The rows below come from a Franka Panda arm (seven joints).
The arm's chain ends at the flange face. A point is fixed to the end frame.
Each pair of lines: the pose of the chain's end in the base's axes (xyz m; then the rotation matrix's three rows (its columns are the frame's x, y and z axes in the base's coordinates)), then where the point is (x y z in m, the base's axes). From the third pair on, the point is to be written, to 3 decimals.
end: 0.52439, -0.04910, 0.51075; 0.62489, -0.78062, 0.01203; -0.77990, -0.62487, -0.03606; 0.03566, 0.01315, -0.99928
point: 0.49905 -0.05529 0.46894
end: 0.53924, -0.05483, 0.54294; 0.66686, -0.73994, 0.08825; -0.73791, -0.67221, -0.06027; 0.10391, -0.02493, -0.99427
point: 0.51749 -0.06365 0.49960
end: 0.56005, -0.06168, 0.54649; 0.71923, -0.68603, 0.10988; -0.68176, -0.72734, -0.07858; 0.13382, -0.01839, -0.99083
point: 0.540 -0.073 0.503
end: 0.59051, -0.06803, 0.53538; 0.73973, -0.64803, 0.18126; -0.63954, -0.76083, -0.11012; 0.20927, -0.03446, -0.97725
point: 0.574 -0.082 0.491
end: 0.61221, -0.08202, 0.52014; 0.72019, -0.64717, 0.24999; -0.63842, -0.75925, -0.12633; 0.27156, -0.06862, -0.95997
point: 0.599 -0.097 0.475
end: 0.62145, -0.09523, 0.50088; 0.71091, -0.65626, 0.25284; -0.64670, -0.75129, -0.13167; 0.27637, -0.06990, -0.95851
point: 0.608 -0.110 0.456
